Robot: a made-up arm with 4 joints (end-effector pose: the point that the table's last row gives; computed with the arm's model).
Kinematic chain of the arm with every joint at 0, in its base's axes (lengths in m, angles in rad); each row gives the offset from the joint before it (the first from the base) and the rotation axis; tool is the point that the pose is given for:
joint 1: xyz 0 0 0.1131 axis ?
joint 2: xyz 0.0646 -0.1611 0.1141 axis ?
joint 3: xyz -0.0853 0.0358 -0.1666 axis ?
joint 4: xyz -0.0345 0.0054 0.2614 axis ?
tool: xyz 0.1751 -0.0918 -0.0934
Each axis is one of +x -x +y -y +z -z.
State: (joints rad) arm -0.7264 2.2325 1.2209 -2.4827
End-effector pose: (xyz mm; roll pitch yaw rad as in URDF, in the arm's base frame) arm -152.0 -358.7 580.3 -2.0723 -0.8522 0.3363
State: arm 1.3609 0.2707 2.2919 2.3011
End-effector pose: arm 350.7 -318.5 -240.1 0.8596 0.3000 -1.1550
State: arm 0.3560 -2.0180 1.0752 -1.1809
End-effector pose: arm 374.1 -98.4 193.1 -0.4663 -0.5621 1.6488
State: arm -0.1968 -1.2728 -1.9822 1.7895
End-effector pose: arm 359.2 258.8 84.7 -2.8534 0.3279 1.0410
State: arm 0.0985 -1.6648 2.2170 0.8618
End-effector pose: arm 524.0 -289.4 333.0 -3.0377 -0.7630 -0.8959
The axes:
joint 1: +z
joint 2: +y
joint 3: +x
joint 4: -y

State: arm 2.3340 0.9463 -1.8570 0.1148
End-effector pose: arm -51.9 -61.6 94.5 -1.6968 0.9699 2.5296
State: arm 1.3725 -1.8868 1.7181 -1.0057
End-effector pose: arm 240.1 304.3 208.7 -0.3558 -0.4898 -3.0119
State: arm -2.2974 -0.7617 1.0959 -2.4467
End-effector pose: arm -227.3 288.2 -92.6 1.2870 0.8360 -0.1707
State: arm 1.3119 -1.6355 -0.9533 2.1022
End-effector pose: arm -217.6 -42.5 88.5 3.0790 0.5680 -2.8157
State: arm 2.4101 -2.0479 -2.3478 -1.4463
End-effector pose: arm -210.9 203.4 130.5 0.3414 0.2107 0.0774
